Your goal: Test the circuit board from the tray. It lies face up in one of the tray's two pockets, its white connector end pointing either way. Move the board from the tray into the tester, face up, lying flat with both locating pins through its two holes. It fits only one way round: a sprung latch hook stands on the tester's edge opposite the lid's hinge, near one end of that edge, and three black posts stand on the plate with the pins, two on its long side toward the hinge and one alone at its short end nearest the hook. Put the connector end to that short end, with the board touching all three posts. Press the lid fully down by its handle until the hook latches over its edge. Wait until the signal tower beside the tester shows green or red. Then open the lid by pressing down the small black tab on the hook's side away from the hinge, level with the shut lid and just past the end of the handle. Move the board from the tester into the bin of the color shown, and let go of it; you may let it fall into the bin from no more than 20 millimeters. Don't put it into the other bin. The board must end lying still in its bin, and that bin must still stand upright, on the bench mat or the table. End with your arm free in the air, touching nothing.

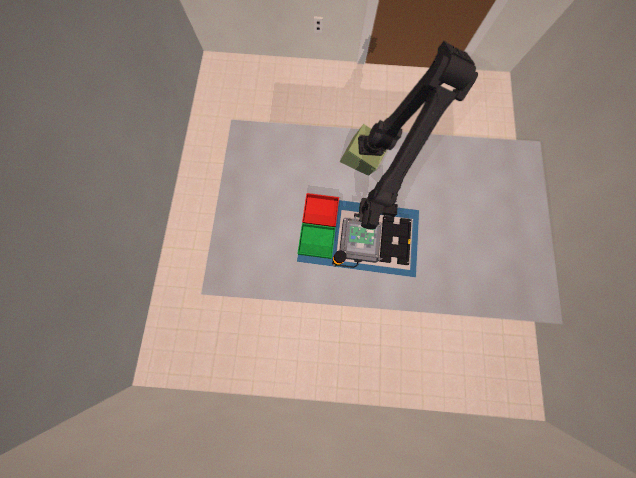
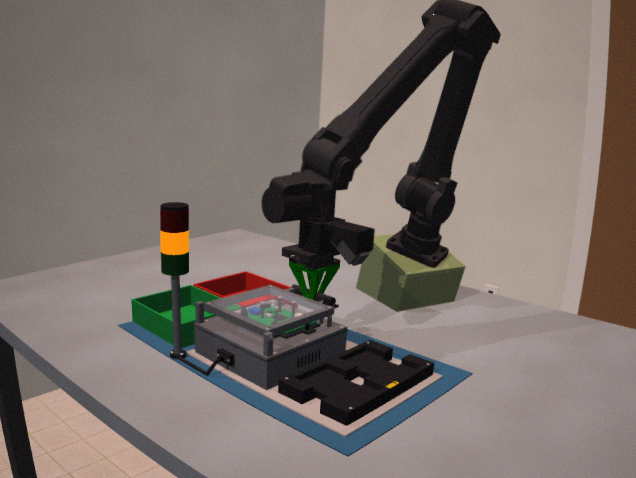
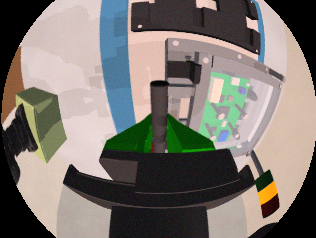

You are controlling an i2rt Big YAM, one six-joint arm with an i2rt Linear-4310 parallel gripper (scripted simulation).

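Note:
I can see a red bin point(image 2: 229, 285), and I find it again in image 1 point(image 1: 321, 210). There is a green bin point(image 2: 150, 312) too, which image 1 point(image 1: 315, 240) also shows me. My own gripper point(image 2: 312, 302) is here as well, and it appears once more in image 3 point(image 3: 159, 118).

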